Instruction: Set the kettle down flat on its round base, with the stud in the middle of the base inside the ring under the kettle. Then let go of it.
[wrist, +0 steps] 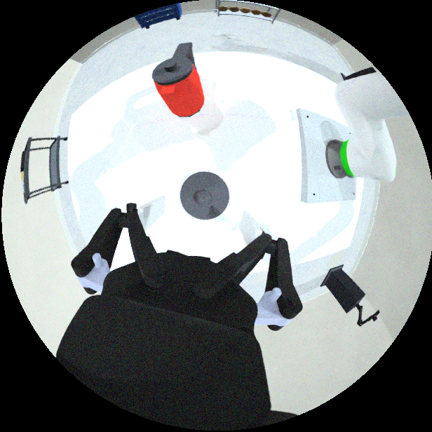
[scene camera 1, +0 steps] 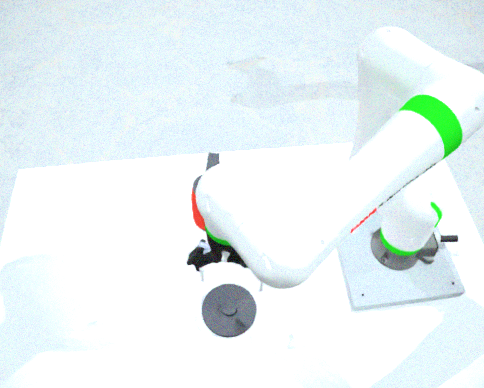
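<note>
The red kettle with a dark lid and handle stands upright on the white table, apart from its base. In the scene view the arm hides most of it. The dark round base lies flat on the table, with a small round stud in its middle. My gripper is open with nothing between its fingers. It hangs above the table near the base, with the kettle beyond the base in the wrist view. The ring under the kettle is hidden.
The robot's grey mounting plate is on the right side of the table. My arm reaches across the table. In the wrist view a dark cart, a blue container and a dark box-shaped object stand beyond the table.
</note>
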